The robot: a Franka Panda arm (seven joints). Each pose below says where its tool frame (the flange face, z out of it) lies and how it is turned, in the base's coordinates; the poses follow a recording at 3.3 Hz.
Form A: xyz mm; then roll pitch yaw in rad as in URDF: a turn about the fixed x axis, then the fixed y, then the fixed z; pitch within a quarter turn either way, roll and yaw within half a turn.
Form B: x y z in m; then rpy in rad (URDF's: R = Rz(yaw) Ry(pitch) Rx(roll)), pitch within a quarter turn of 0, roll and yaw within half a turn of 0. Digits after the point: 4 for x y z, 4 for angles.
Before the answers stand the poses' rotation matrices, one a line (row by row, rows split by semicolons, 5 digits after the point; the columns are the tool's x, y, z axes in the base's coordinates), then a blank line. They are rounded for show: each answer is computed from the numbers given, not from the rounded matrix.
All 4 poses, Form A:
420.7 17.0 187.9 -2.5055 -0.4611 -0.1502
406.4 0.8 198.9 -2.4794 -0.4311 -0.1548
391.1 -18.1 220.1 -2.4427 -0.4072 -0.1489
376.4 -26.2 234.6 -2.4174 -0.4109 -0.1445
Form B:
0.88548 0.14097 0.44278; -0.13401 -0.83492 0.53381; 0.44493 -0.53202 -0.72041
0.89764 0.13226 0.42041; -0.14008 -0.81883 0.55668; 0.41787 -0.55859 -0.71649
0.90807 0.13841 0.39528; -0.13622 -0.79488 0.59127; 0.39604 -0.59076 -0.70296
0.90721 0.15402 0.39148; -0.13201 -0.77934 0.61254; 0.39943 -0.60738 -0.68669

0.4207 0.0170 0.1879 -2.5055 -0.4611 -0.1502
0.4064 0.0008 0.1989 -2.4794 -0.4311 -0.1548
0.3911 -0.0181 0.2201 -2.4427 -0.4072 -0.1489
0.3764 -0.0262 0.2346 -2.4174 -0.4109 -0.1445

